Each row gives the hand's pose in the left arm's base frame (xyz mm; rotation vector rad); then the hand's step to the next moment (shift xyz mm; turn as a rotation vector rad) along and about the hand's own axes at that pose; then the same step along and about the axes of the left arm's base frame.
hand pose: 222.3 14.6 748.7 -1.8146 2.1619 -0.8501
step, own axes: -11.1 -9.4 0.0 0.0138 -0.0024 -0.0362
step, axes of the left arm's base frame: 10.4 9.8 2.7 -0.0190 -0.0024 0.0338
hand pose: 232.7 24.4 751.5 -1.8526 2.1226 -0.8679
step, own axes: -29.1 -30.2 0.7 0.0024 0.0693 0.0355
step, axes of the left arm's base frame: 31.5 26.1 9.1 -0.0407 -0.0097 -0.0657
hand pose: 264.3 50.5 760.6 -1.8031 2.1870 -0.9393
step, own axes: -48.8 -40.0 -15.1 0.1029 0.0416 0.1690
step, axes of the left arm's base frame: 38.6 47.6 21.1 0.0214 -0.1538 -0.1295
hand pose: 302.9 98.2 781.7 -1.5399 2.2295 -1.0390
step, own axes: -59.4 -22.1 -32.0 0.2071 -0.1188 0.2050
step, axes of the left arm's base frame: 22.8 61.9 26.3 0.1133 -0.2922 -0.0281
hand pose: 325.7 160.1 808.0 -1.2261 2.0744 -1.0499
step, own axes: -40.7 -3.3 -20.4 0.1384 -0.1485 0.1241
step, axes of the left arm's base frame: 5.5 42.4 16.0 0.1003 -0.2110 0.0452
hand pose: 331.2 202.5 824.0 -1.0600 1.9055 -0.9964
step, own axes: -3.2 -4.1 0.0 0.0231 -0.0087 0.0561
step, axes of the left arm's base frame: 2.6 1.4 4.3 0.0418 -0.0391 -0.0219
